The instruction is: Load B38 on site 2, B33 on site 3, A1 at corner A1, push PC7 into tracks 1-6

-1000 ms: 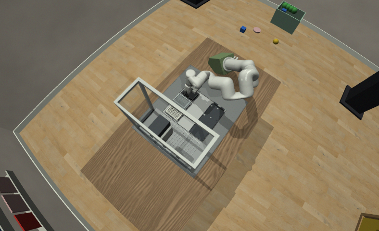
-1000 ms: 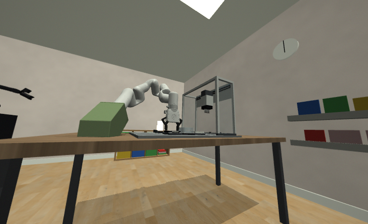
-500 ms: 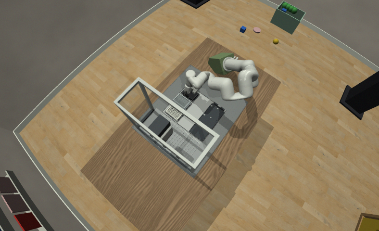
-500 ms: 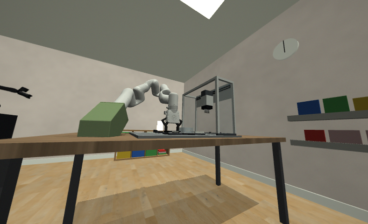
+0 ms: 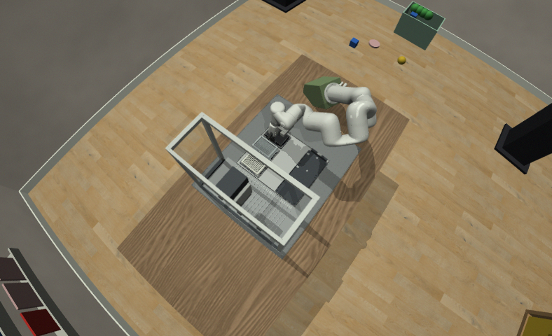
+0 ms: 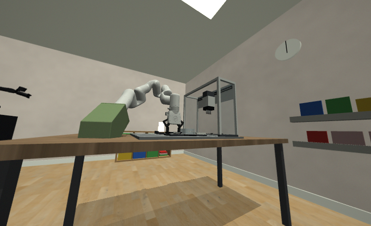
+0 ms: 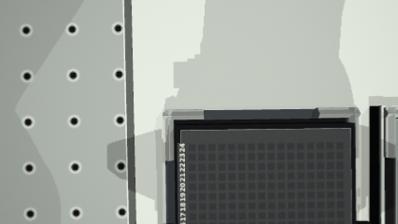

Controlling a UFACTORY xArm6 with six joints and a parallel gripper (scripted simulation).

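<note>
The dark 384-well plate lies 1 cm below my hand. From my hand the other things lie so: white 96-well plate: 22 cm ahead, 2 cm to the left, 1 cm below; then nest s1: 2 cm below; then deep-well block: 11 cm ahead, 1 cm to the left.
</note>
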